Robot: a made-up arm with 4 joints. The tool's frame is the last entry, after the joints.
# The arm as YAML. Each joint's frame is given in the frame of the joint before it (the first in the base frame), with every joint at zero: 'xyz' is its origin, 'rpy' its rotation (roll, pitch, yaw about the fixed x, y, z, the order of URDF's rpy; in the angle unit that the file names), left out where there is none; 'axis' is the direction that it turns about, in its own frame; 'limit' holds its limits. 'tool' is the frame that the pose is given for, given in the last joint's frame.
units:
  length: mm
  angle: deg
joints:
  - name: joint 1
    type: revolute
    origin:
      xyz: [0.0, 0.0, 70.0]
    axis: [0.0, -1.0, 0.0]
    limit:
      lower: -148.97
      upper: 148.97
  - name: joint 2
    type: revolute
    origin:
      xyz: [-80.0, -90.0, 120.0]
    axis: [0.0, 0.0, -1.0]
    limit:
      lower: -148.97
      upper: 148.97
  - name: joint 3
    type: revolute
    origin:
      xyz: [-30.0, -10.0, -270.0]
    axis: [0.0, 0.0, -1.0]
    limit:
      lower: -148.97
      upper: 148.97
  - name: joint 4
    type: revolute
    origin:
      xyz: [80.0, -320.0, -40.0]
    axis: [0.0, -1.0, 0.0]
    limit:
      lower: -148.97
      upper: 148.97
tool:
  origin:
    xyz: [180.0, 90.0, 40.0]
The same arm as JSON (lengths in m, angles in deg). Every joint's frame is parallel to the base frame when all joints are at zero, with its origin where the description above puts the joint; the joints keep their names.
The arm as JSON. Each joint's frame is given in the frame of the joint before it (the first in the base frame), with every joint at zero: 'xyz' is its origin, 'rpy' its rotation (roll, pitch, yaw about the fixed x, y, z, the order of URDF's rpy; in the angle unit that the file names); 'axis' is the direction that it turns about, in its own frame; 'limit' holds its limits. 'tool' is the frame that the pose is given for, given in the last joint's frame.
{"units": {"length": "m", "angle": "deg"}, "joints": [
  {"name": "joint 1", "type": "revolute", "origin": {"xyz": [0.0, 0.0, 0.07], "rpy": [0.0, 0.0, 0.0]}, "axis": "-y", "limit": {"lower": -148.97, "upper": 148.97}},
  {"name": "joint 2", "type": "revolute", "origin": {"xyz": [-0.08, -0.09, 0.12], "rpy": [0.0, 0.0, 0.0]}, "axis": "-z", "limit": {"lower": -148.97, "upper": 148.97}},
  {"name": "joint 3", "type": "revolute", "origin": {"xyz": [-0.03, -0.01, -0.27], "rpy": [0.0, 0.0, 0.0]}, "axis": "-z", "limit": {"lower": -148.97, "upper": 148.97}},
  {"name": "joint 4", "type": "revolute", "origin": {"xyz": [0.08, -0.32, -0.04], "rpy": [0.0, 0.0, 0.0]}, "axis": "-y", "limit": {"lower": -148.97, "upper": 148.97}}
], "tool": {"origin": {"xyz": [0.18, 0.09, 0.04], "rpy": [0.0, 0.0, 0.0]}}}

